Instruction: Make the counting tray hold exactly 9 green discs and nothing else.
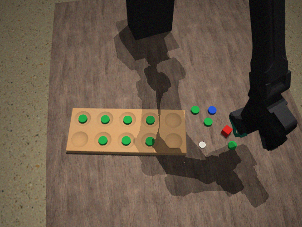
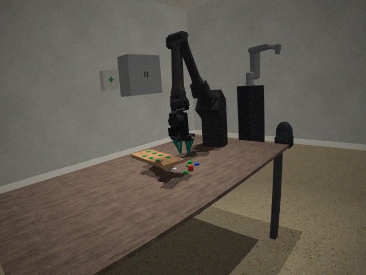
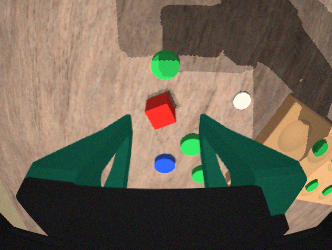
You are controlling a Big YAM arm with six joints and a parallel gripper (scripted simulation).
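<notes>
Now: the red cube 40 mm behind my hand, 30 mm to the right of it and 100 mm below it. Also, from my hand: white disc (20 mm ahead, 100 mm to the right, 110 mm below); then counting tray (50 mm ahead, 340 mm to the right, 100 mm below); then blue disc (110 mm behind, 90 mm to the right, 110 mm below).
</notes>
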